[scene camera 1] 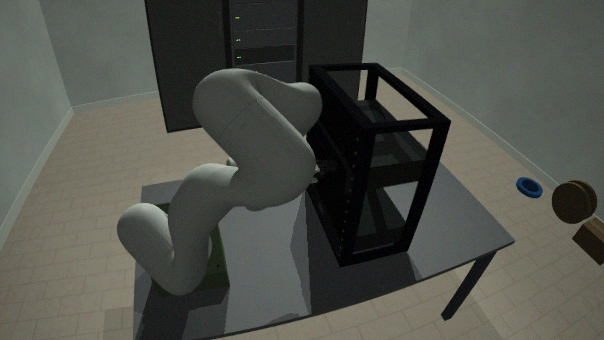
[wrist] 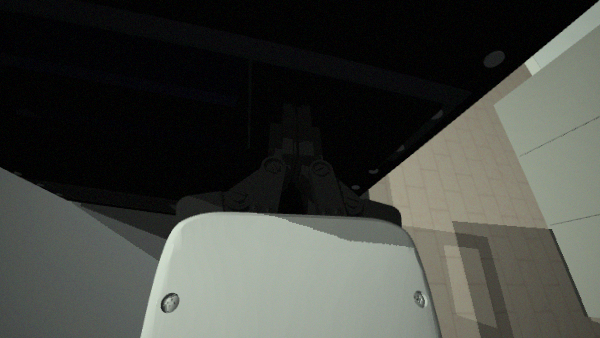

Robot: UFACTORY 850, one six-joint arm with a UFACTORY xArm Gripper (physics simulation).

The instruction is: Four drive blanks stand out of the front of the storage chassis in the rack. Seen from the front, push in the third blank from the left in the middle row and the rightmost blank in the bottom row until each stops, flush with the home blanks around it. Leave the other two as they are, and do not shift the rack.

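The black rack stands on the table, its front turned to the arm. The storage chassis sits inside it at mid height. The chassis front is almost black in the wrist view, with a thin vertical line left of the fingers; single drive blanks cannot be told apart, nor which stand out. My gripper is shut and empty, its fingertips at or close in front of the dark chassis front, toward the right side of the rack; contact cannot be made out. In the scene view the arm hides most of the gripper.
The grey table carries the rack and the arm's green base plate. The rack's upright with pale round holes runs along the right in the wrist view. A dark cabinet stands behind. A blue ring and brown objects are at the far right.
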